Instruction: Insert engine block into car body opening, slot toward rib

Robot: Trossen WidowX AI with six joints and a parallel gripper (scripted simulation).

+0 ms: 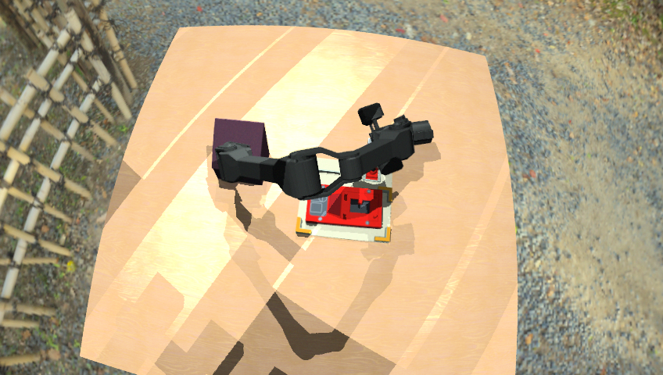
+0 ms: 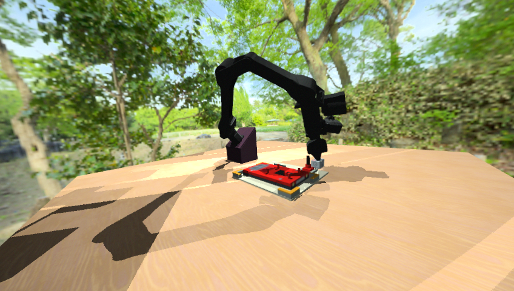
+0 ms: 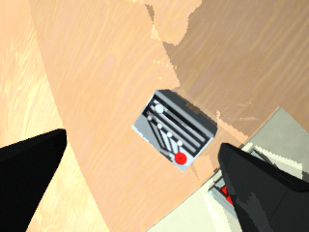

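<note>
The grey engine block is 10 mm ahead of my gripper tip and 40 mm below it. Also, from my gripper tip: black upright peg (10 mm ahead, 80 mm to the right, 20 mm below).
</note>
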